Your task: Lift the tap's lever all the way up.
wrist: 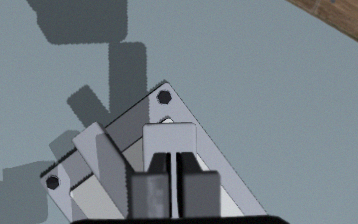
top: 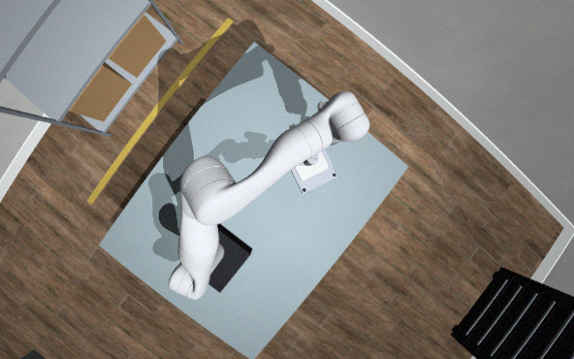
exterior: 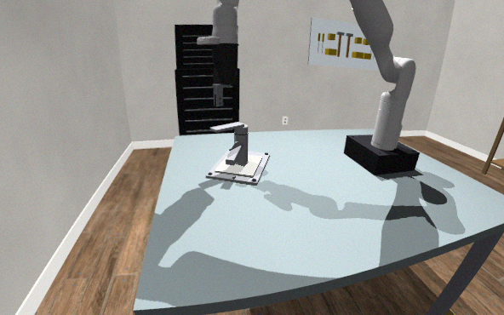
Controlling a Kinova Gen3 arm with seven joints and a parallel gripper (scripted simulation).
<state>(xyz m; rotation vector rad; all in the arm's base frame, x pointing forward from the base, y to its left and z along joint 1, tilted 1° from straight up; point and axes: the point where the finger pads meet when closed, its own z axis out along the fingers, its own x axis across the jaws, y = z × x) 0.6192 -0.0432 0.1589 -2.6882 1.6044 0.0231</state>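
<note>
The lever lies 30 mm behind my hand, 10 mm to the right of it and 90 mm below it. Round my hand: base plate (80 mm behind, 40 mm to the right, 230 mm below).
</note>
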